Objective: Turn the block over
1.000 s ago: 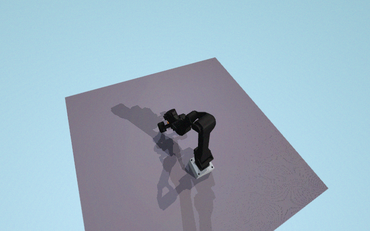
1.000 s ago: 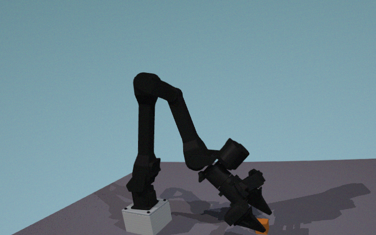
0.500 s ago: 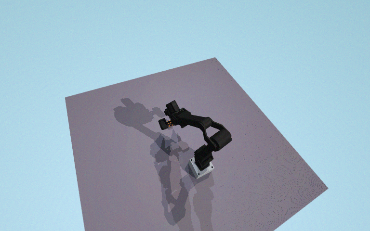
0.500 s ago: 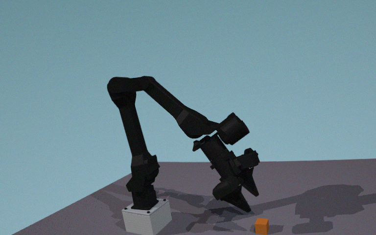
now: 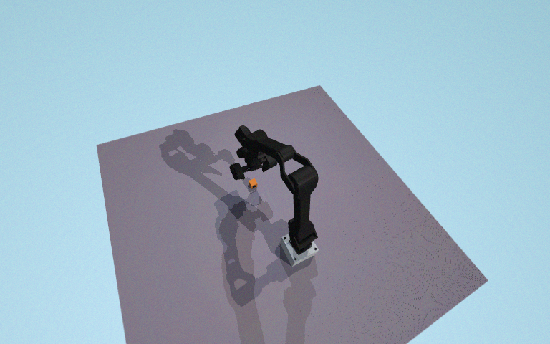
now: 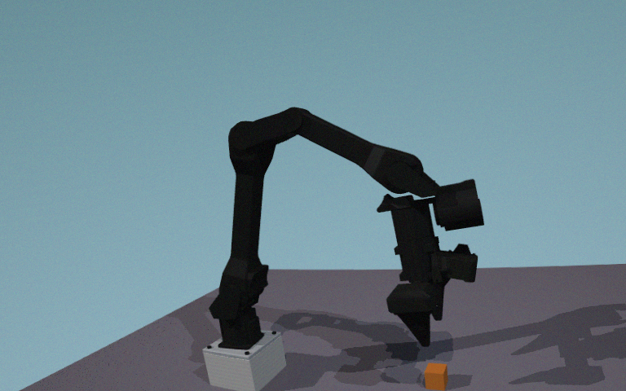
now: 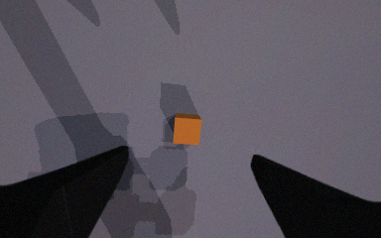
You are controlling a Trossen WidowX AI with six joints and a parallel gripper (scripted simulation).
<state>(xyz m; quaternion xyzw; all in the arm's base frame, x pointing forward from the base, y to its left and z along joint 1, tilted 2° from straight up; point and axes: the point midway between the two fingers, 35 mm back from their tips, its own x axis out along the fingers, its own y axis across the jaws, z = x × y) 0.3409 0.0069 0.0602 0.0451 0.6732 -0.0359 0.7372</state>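
The orange block is 8 cm below my gripper tip and 1 cm behind it.
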